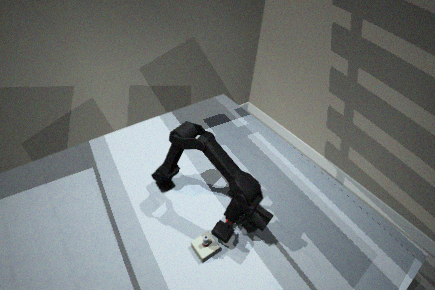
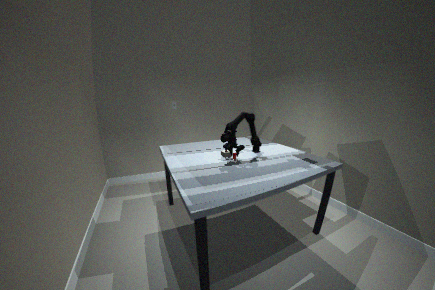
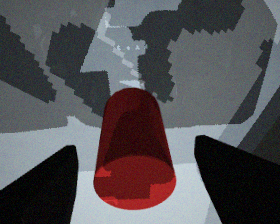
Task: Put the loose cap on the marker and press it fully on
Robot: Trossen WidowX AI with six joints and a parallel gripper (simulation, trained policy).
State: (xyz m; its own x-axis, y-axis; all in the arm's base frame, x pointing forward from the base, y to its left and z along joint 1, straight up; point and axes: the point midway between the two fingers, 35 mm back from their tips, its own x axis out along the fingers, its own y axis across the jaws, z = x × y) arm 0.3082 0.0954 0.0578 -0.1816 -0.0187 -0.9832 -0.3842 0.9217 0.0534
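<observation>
My gripper tip is 110 mm to the left of the marker, 50 mm below it and 20 mm short of it. The rest, counted from my gripper tip: red cap right at my gripper tip; beige holder block 110 mm to the right, 20 mm ahead, 10 mm below.
</observation>
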